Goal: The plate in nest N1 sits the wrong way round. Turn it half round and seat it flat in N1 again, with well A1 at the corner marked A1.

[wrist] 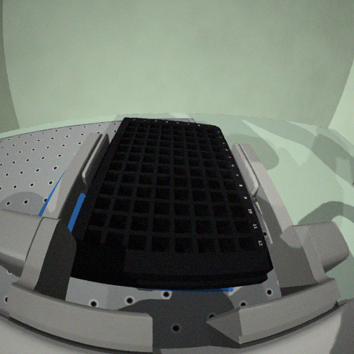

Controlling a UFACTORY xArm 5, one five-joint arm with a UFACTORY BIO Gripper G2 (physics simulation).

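Note:
A black plate (165,185) with a grid of square wells fills the middle of the wrist view. Small white numbers run down its right edge, with 12 at the near end. My gripper (170,164) is shut on the plate, one finger along each long side. Parts of a blue area (76,212) show beside the plate at the left and under its near edge. The plate hides most of what lies below it, so I cannot tell its height over the surface. The label N1 and the A1 corner mark cannot be made out.
A grey board with rows of holes (25,165) stretches out at the left and also shows under the near end of the plate. A pale green surface with dark curved shadows lies at the right. A plain green backdrop rises behind.

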